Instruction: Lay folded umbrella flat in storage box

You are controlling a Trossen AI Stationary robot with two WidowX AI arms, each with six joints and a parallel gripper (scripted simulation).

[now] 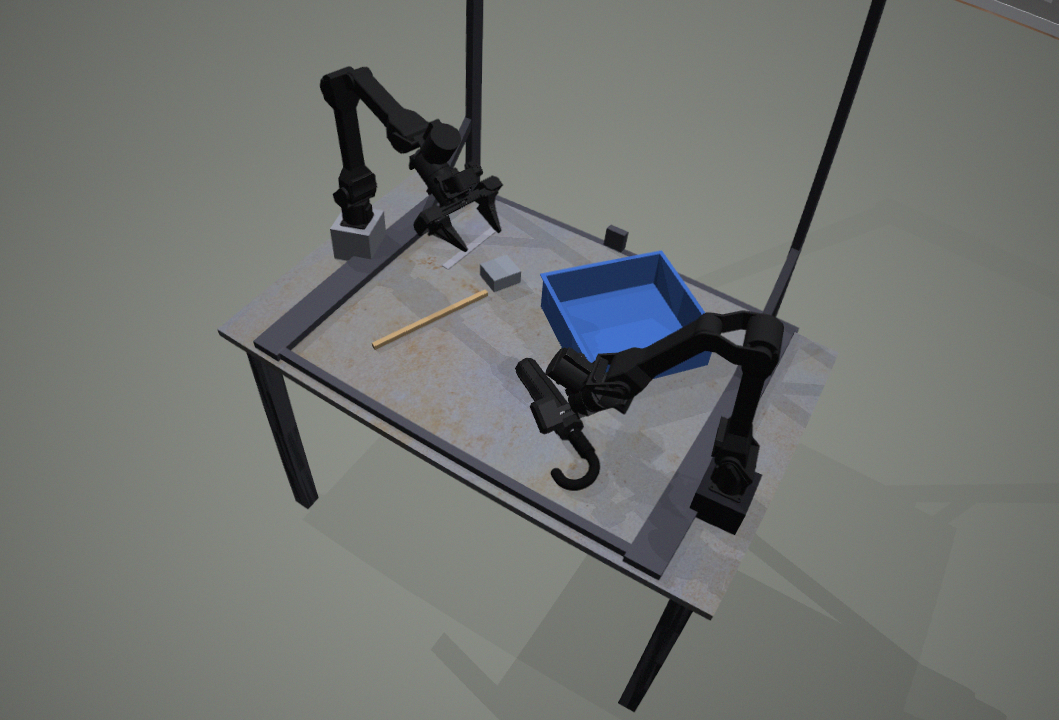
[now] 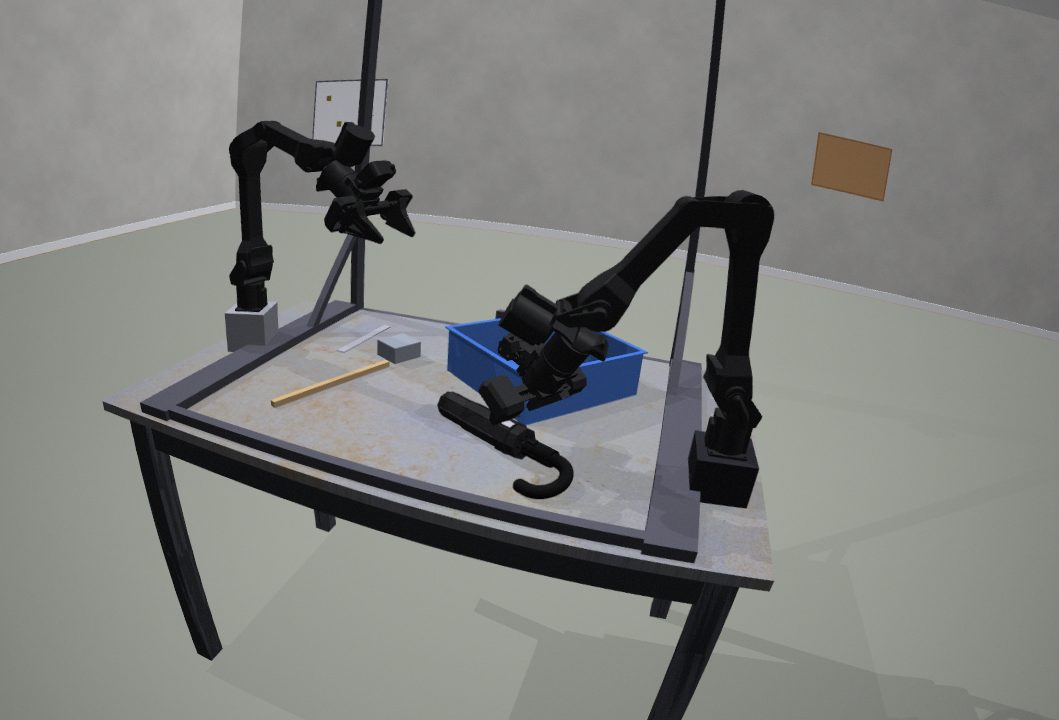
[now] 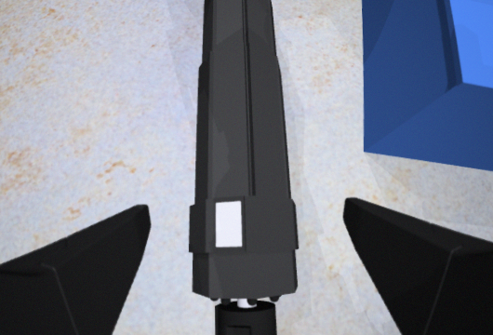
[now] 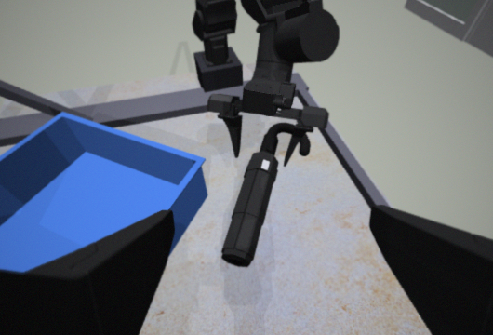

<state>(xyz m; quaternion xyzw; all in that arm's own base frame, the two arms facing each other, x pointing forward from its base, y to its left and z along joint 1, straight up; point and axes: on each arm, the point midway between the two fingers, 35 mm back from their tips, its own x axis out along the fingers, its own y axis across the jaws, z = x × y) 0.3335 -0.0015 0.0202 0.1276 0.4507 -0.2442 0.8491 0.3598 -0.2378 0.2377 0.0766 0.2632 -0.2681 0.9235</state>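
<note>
Right now the umbrella is 7 cm below my left hand, 3 cm to the right of it and 1 cm ahead of it. The rest, counted from my left hand: grey block 41 cm to the right, 24 cm behind, 8 cm below; blue storage box 30 cm behind, 9 cm to the right, 5 cm below; wooden stick 42 cm to the right, 9 cm below, 3 cm behind.
</note>
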